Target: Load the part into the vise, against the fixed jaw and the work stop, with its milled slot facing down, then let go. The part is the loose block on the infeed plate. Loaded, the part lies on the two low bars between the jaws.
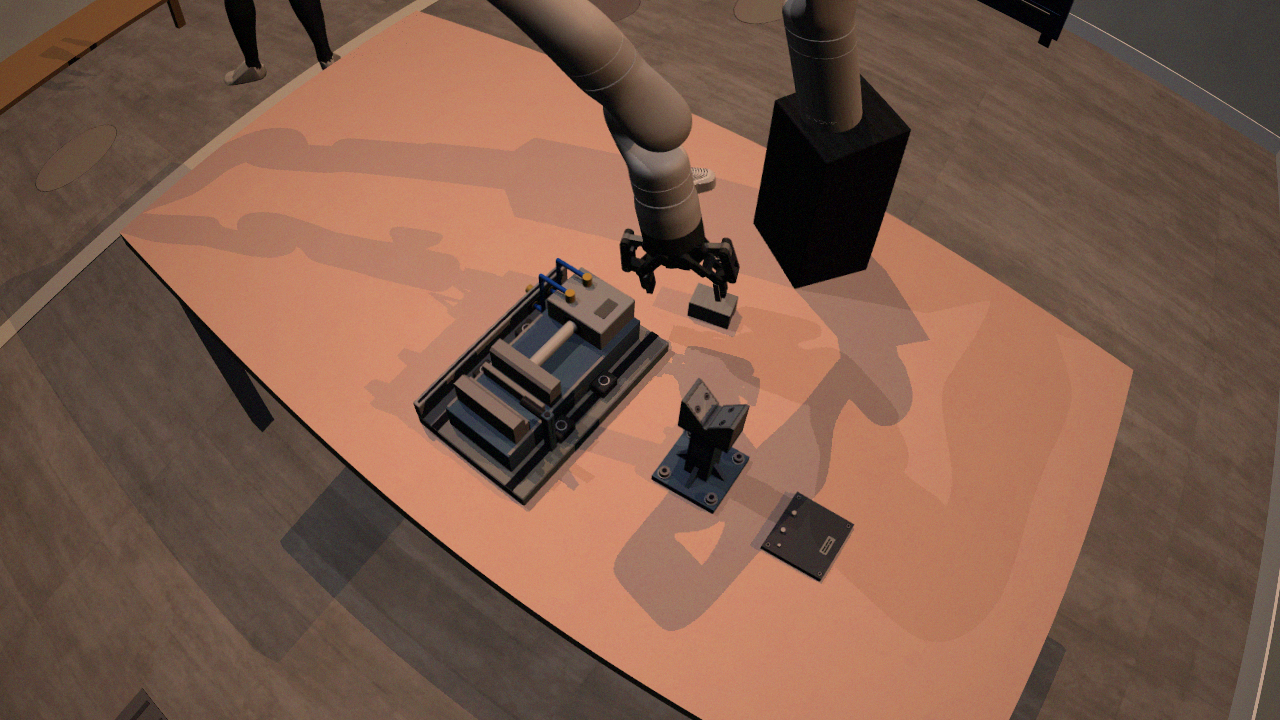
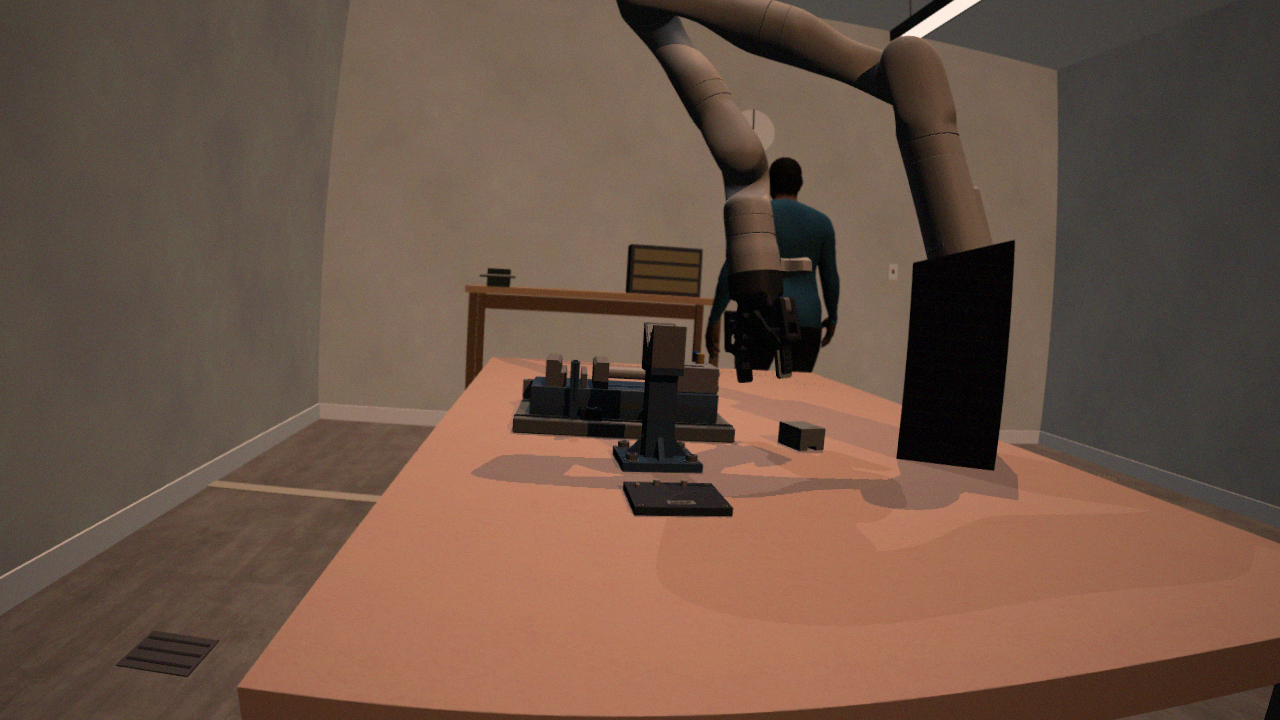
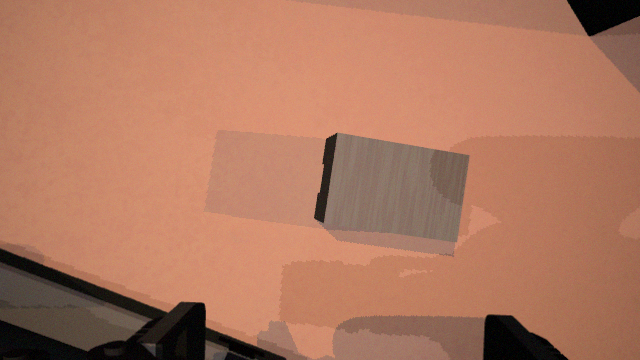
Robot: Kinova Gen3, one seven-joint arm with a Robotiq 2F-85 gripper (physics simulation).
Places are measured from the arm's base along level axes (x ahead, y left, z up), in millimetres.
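Pixels of known places: gripper, fingertip midpoint: (image 1: 685, 292) (image 2: 764, 380) (image 3: 342, 339); arm's base, origin of the base link: (image 1: 830, 110) (image 2: 959, 258).
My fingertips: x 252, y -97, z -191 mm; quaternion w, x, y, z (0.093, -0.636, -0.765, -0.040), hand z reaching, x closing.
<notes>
For each thing: its top centre in the pictures, then the offset to it from my fingertips. "spot": a spot on its surface instead.
- part, middle of its top: (image 3: 398, 188) (image 2: 802, 424) (image 1: 714, 299) dz -57, dx -52, dy +26 mm
- vise, middle of its top: (image 1: 538, 343) (image 2: 624, 358) dz +12, dx +164, dy -125 mm
- upright work stop, surface spot: (image 1: 549, 429) (image 2: 571, 377) spot: dz -11, dx +254, dy -62 mm
- actuator block, middle of its top: (image 1: 590, 299) (image 2: 690, 364) dz +9, dx +72, dy -101 mm
The part (image 1: 713, 306) (image 2: 801, 436) (image 3: 395, 187), a grey block, lies flat on the table beside the vise's actuator end, off the dark infeed plate (image 1: 819, 528) (image 2: 678, 501). A notch in its end face's lower edge shows its slot facing down. My gripper (image 1: 683, 290) (image 2: 765, 374) (image 3: 342, 339) is open and empty, above the table near the part. The vise (image 1: 572, 447) (image 2: 617, 429) has its fixed jaw (image 1: 491, 405) at the outer end and its moving jaw (image 1: 526, 368) on the rod side. The upright work stop (image 1: 549, 429) (image 2: 575, 389) stands beside the jaws. The low bars are hard to make out.
A stand with a V-shaped top (image 1: 702, 447) (image 2: 664, 358) is bolted between the vise and infeed plate. The actuator block (image 1: 592, 308) and blue hoses (image 1: 554, 284) rise at the vise's near-part end. The black robot pedestal (image 1: 827, 197) (image 2: 955, 358) stands beyond the part.
</notes>
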